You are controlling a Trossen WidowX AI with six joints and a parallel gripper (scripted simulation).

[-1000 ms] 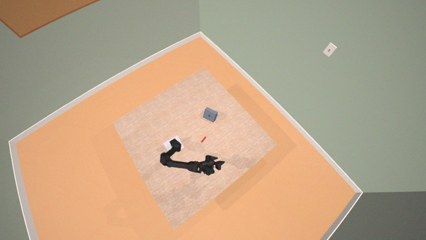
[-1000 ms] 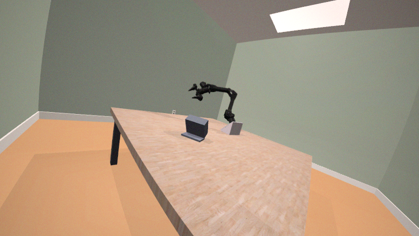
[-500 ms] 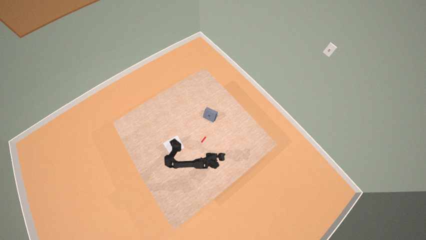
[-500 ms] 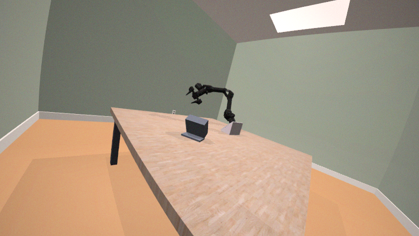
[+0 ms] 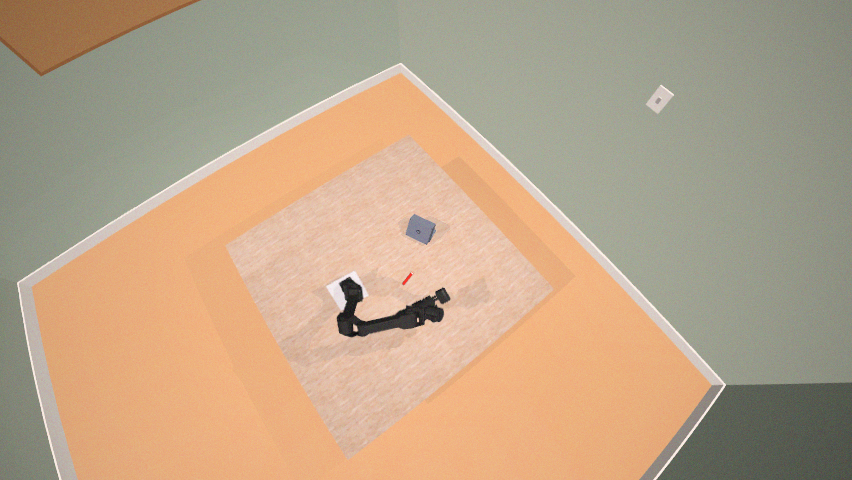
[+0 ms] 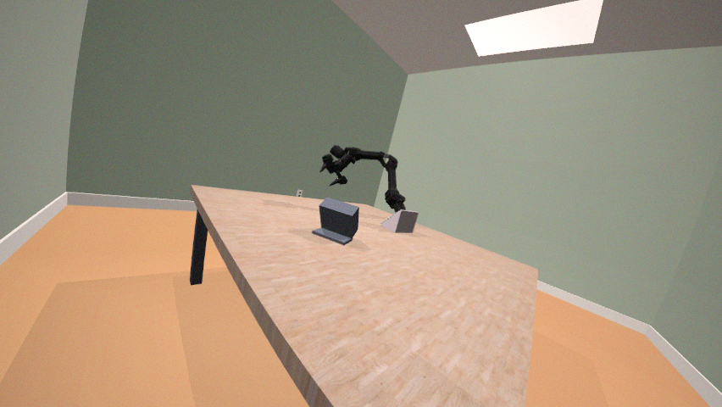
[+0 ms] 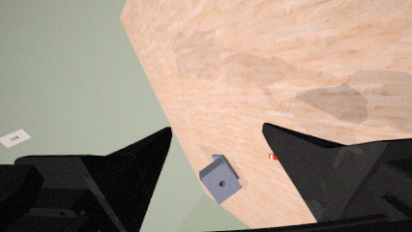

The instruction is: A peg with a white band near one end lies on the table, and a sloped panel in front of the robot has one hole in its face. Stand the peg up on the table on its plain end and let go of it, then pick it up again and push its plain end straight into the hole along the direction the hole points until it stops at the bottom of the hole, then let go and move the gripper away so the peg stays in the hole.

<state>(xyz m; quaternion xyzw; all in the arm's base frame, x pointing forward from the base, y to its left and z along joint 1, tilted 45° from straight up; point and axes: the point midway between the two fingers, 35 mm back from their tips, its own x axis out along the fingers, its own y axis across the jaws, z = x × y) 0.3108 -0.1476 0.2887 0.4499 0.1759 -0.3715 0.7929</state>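
Now: gripper tip 20 cm to the right of the peg, 17 cm above it and 4 cm past it. The rest, counted from my gripper tip: flat foot plate (39 cm to the left, 17 cm below, 16 cm ahead); panel (37 cm to the left, 14 cm ahead, 10 cm below).
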